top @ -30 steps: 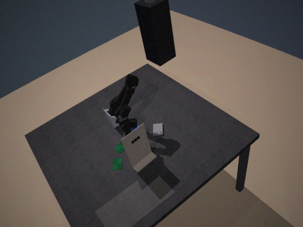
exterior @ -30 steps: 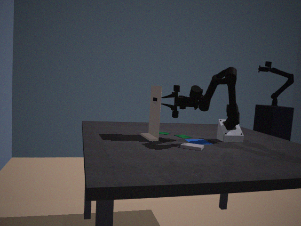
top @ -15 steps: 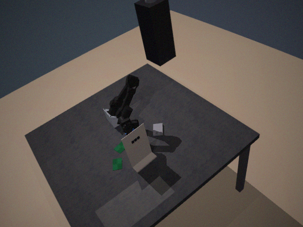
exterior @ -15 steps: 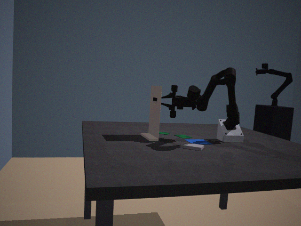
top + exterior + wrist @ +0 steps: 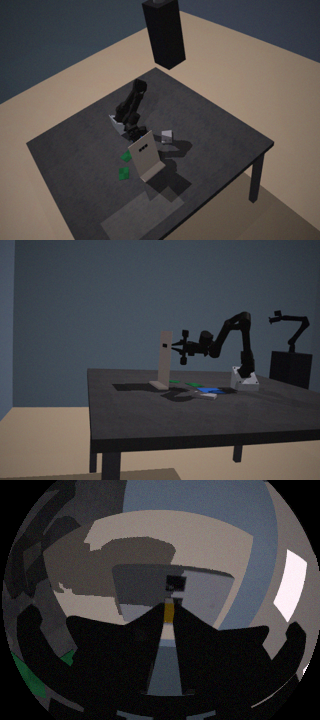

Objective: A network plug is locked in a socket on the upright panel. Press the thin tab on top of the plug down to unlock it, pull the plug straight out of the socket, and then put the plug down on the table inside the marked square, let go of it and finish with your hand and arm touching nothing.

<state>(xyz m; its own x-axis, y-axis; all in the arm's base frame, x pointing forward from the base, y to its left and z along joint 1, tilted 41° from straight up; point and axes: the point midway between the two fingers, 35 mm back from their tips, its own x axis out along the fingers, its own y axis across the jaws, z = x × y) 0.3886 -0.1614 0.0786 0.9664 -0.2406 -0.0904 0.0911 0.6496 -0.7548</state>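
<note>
My gripper tip is now 1 cm short of the network plug. Also, from my gripper tip: blue marked square (21 cm behind, 12 cm to the left, 22 cm below); then grey panel (3 cm ahead, 8 cm below); then pale grey flat block (11 cm behind, 25 cm to the left, 21 cm below).
</note>
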